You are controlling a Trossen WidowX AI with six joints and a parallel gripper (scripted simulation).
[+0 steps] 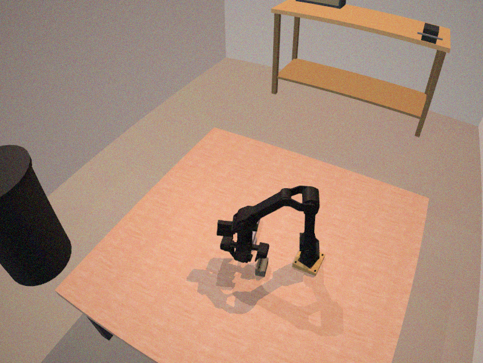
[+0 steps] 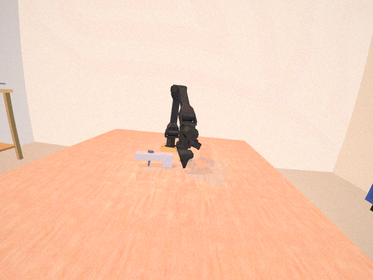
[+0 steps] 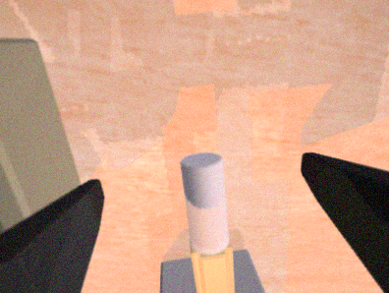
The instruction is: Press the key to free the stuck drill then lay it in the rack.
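The drill lies 40 mm to the right of my gripper tip, 40 mm above it and 20 mm ahead of it. The rest, counted from my gripper tip: olive rack: 80 mm behind, 10 mm to the right, 10 mm above; blue key: 150 mm to the right, 70 mm ahead, 40 mm above.
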